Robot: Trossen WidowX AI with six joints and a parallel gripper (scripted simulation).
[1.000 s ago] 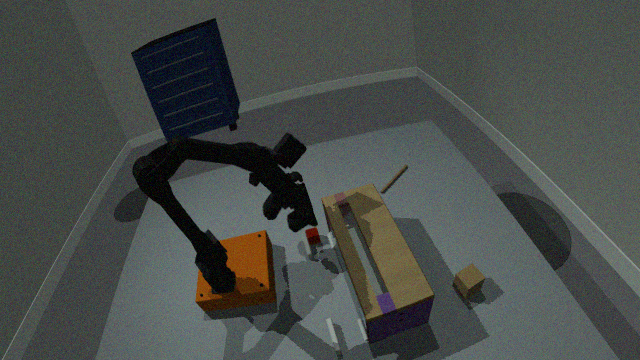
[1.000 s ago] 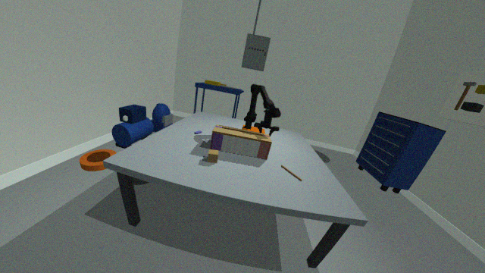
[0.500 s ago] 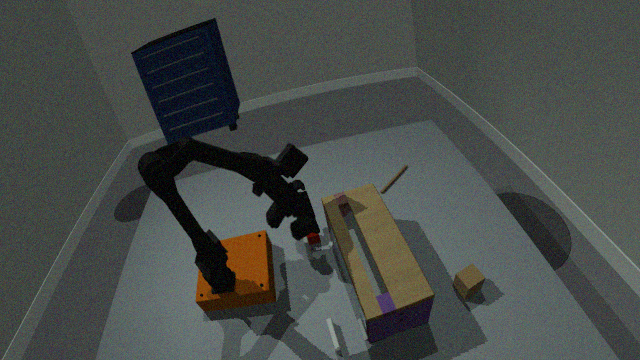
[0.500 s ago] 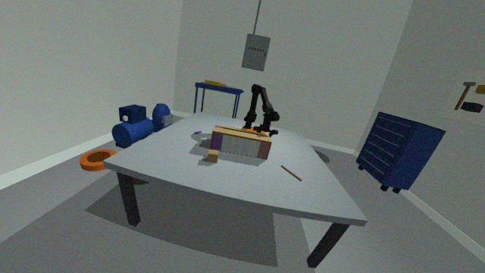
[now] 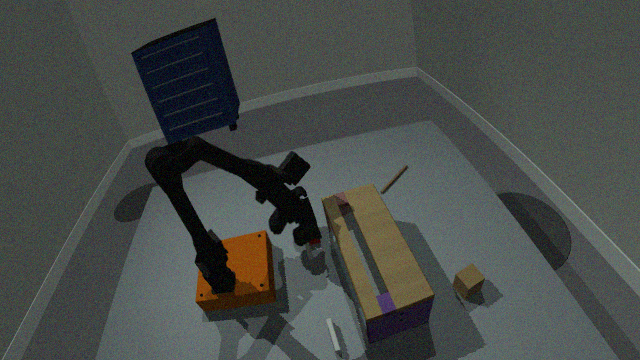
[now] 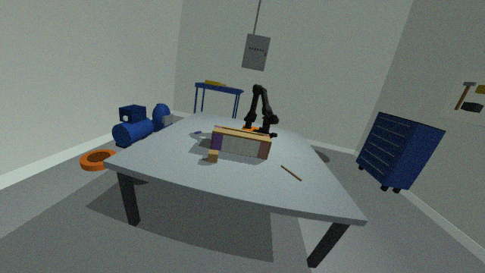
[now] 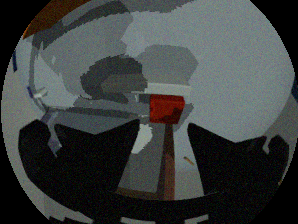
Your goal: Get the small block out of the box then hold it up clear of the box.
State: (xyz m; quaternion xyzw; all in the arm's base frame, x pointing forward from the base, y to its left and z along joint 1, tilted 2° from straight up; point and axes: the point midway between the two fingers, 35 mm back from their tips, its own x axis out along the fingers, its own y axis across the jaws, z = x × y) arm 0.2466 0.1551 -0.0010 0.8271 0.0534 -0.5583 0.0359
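Now: gripper tip 2 cm past the red block and 2 cm above it. The rest, counted from my gripper tip: thin wooden stick (27 cm ahead, 19 cm to the left, 3 cm below); then box (9 cm ahead, 16 cm to the right, 3 cm above); then tan cube (34 cm ahead, 28 cm to the right, 1 cm below).
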